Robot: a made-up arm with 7 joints. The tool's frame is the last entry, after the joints.
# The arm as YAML. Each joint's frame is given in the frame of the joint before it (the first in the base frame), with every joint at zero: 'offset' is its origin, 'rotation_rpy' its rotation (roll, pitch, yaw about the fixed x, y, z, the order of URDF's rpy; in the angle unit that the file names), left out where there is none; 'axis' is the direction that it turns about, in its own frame. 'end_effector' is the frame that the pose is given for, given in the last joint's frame.
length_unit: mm
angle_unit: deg
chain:
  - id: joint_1
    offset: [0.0, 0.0, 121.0]
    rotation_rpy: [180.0, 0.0, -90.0]
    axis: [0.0, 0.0, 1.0]
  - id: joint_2
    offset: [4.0, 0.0, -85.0]
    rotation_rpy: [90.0, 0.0, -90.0]
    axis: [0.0, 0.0, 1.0]
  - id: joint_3
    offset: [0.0, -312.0, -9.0]
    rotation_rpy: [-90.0, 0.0, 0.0]
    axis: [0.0, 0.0, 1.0]
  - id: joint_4
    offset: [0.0, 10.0, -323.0]
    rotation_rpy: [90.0, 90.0, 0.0]
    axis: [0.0, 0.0, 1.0]
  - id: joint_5
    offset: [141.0, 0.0, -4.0]
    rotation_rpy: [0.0, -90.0, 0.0]
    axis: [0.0, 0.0, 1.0]
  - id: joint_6
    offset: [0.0, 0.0, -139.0]
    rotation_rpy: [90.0, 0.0, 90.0]
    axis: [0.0, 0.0, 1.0]
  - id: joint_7
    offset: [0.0, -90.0, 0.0]
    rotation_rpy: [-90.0, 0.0, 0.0]
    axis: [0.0, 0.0, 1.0]
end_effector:
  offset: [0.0, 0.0, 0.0]
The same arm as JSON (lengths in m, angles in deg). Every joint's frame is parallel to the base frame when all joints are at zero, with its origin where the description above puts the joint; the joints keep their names.
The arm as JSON. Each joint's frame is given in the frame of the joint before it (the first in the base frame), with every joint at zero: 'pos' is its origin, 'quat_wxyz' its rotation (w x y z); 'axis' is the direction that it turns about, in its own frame. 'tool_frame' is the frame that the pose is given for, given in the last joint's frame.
{
  "length_unit": "m",
  "angle_unit": "deg",
  "joints": [
    {
      "joint": "joint_1",
      "pos": [
        0.0,
        0.0,
        0.121
      ],
      "quat_wxyz": [
        1.0,
        0.0,
        0.0,
        0.0
      ],
      "axis": [
        0.0,
        0.0,
        -1.0
      ]
    },
    {
      "joint": "joint_2",
      "pos": [
        0.0,
        -0.004,
        0.085
      ],
      "quat_wxyz": [
        1.0,
        0.0,
        0.0,
        0.0
      ],
      "axis": [
        0.0,
        1.0,
        0.0
      ]
    },
    {
      "joint": "joint_3",
      "pos": [
        0.0,
        -0.009,
        0.312
      ],
      "quat_wxyz": [
        1.0,
        0.0,
        0.0,
        0.0
      ],
      "axis": [
        0.0,
        0.0,
        -1.0
      ]
    },
    {
      "joint": "joint_4",
      "pos": [
        0.0,
        -0.01,
        0.323
      ],
      "quat_wxyz": [
        1.0,
        0.0,
        0.0,
        0.0
      ],
      "axis": [
        0.0,
        1.0,
        0.0
      ]
    },
    {
      "joint": "joint_5",
      "pos": [
        0.0,
        -0.004,
        0.141
      ],
      "quat_wxyz": [
        1.0,
        0.0,
        0.0,
        0.0
      ],
      "axis": [
        0.0,
        0.0,
        -1.0
      ]
    },
    {
      "joint": "joint_6",
      "pos": [
        0.0,
        0.0,
        0.139
      ],
      "quat_wxyz": [
        1.0,
        0.0,
        0.0,
        0.0
      ],
      "axis": [
        0.0,
        1.0,
        0.0
      ]
    },
    {
      "joint": "joint_7",
      "pos": [
        0.0,
        0.0,
        0.09
      ],
      "quat_wxyz": [
        1.0,
        0.0,
        0.0,
        0.0
      ],
      "axis": [
        0.0,
        0.0,
        -1.0
      ]
    }
  ],
  "tool_frame": {
    "pos": [
      0.0,
      0.0,
      0.0
    ],
    "quat_wxyz": [
      0.0,
      1.0,
      0.0,
      0.0
    ]
  }
}

